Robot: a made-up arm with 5 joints. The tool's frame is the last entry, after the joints. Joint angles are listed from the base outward. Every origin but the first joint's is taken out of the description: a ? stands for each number. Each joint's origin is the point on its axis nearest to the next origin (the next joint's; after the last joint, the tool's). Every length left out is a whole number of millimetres.
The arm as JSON. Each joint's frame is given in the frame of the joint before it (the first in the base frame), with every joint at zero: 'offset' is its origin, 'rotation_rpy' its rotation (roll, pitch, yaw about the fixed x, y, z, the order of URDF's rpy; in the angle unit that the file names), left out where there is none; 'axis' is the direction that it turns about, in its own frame. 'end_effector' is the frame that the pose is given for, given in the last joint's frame.
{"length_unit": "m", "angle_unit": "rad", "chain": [
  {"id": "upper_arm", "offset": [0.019, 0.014, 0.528], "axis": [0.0, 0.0, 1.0]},
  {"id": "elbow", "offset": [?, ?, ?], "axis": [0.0, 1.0, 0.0]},
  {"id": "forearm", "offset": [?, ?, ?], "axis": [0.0, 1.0, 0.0]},
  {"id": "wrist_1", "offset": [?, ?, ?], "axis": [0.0, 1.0, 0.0]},
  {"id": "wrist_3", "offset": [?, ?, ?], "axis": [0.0, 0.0, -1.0]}
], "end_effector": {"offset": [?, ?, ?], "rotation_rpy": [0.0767, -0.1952, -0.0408]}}
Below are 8 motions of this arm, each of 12 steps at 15 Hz.
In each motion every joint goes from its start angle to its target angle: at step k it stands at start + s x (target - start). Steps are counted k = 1, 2, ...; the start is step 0. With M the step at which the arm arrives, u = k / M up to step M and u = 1 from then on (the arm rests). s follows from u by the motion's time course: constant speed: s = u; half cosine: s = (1 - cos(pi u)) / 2; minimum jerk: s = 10 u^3 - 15 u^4 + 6 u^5.
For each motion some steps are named. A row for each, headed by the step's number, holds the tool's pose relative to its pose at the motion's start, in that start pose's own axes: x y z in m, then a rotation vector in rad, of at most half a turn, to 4 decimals.
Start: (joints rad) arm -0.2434 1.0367 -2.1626 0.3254 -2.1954
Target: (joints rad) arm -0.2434 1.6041 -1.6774 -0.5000 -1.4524
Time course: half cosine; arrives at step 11
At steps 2, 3, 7, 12:
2: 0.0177 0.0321 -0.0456 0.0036 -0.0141 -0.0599
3: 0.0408 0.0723 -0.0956 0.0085 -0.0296 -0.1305
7: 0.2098 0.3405 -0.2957 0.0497 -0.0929 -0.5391
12: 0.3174 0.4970 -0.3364 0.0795 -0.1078 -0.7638

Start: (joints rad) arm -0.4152 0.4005 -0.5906 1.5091 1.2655
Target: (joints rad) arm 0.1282 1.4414 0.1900 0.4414 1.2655
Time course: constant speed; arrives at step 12
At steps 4, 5, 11, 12:
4: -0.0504 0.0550 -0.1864 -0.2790 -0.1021 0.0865
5: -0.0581 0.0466 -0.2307 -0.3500 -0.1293 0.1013
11: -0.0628 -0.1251 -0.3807 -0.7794 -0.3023 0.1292
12: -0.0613 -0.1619 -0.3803 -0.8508 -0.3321 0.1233

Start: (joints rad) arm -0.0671 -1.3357 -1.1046 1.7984 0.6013
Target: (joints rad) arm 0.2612 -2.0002 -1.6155 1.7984 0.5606
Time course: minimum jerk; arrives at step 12
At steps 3, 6, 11, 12:
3: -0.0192 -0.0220 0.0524 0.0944 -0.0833 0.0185
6: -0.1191 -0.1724 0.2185 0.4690 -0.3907 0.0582
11: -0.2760 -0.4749 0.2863 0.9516 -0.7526 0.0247
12: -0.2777 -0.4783 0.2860 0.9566 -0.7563 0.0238

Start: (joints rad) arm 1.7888 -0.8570 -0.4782 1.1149 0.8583
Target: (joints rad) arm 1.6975 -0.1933 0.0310 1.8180 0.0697
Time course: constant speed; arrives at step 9
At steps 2, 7, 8, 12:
2: -0.0487 -0.0404 -0.1119 -0.2675 0.3022 0.1855
7: -0.2187 -0.2119 -0.2020 -0.6918 1.2836 0.4801
8: -0.2494 -0.2433 -0.1866 -0.7299 1.5087 0.4934
12: -0.2758 -0.2701 -0.1623 -0.7513 1.7394 0.4860

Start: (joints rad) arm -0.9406 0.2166 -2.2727 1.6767 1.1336
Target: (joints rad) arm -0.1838 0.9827 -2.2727 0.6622 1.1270
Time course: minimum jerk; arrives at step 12
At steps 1, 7, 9, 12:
1: -0.0022 0.0029 -0.0027 0.0024 0.0011 0.0031
7: -0.4779 0.2303 -0.2925 0.3144 0.1709 0.3823
9: -0.7161 0.2109 -0.3642 0.4332 0.2521 0.5137
12: -0.8177 0.1824 -0.3884 0.4837 0.2897 0.5678

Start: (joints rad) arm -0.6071 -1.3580 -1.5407 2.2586 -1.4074
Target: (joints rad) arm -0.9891 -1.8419 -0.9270 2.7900 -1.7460
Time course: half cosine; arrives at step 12
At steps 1, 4, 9, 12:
1: 0.0001 0.0042 -0.0043 0.0102 0.0059 -0.0019
4: 0.0030 0.0602 -0.0645 0.1525 0.0742 -0.0326
9: 0.0177 0.1829 -0.2312 0.5332 0.1376 -0.1453
12: 0.0217 0.2060 -0.2728 0.6238 0.1270 -0.1788

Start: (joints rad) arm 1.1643 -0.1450 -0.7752 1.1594 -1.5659
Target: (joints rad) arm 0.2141 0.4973 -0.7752 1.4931 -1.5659
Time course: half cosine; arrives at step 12
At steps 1, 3, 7, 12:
1: -0.0081 -0.0026 -0.0031 0.0134 -0.0046 -0.0184
3: -0.0706 -0.0165 -0.0285 0.1160 -0.0480 -0.1549
7: -0.2891 0.0161 -0.1465 0.4972 -0.3352 -0.6034
12: -0.4007 0.1093 -0.2560 0.7676 -0.6814 -0.8533

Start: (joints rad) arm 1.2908 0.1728 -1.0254 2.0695 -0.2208
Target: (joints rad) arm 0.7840 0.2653 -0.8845 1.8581 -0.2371
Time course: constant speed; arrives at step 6
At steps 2, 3, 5, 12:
2: 0.0084 -0.0834 -0.0180 0.1442 -0.0279 -0.0802
3: 0.0096 -0.1235 -0.0318 0.2165 -0.0421 -0.1198
5: 0.0067 -0.1987 -0.0686 0.3613 -0.0715 -0.1984
12: 0.0029 -0.2331 -0.0912 0.4339 -0.0865 -0.2372

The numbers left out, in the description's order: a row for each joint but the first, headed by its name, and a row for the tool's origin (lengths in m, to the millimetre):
elbow: 0.01 -0.027 0.0
forearm: 0.07 0.0 0.491
wrist_1: 0.088 0.0 -0.432
wrist_3: 0.107 0.0 -0.128
tool: 0.024 0.023 0.0

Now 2 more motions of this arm.
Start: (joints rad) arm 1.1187 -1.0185 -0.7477 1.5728 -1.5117
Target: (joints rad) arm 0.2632 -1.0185 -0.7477 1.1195 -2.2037
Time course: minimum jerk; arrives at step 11
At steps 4, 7, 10, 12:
4: -0.0336 -0.0076 0.0187 -0.1209 0.0522 -0.0162
7: -0.1000 0.0061 0.0605 -0.2939 0.2670 -0.0540
10: -0.1298 0.0280 0.0843 -0.3335 0.4238 -0.0811
12: -0.1305 0.0287 0.0849 -0.3340 0.4282 -0.0819

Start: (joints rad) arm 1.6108 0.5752 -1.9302 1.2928 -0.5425
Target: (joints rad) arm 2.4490 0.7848 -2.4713 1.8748 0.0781
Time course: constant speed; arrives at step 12
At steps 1, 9, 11, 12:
1: 0.0332 0.0530 -0.0068 0.0160 0.0180 0.0139
9: 0.1395 0.5424 -0.0291 0.0600 0.1891 0.1423
11: 0.1187 0.6684 -0.0243 0.0464 0.2312 0.1799
12: 0.1013 0.7297 -0.0203 0.0360 0.2508 0.1995

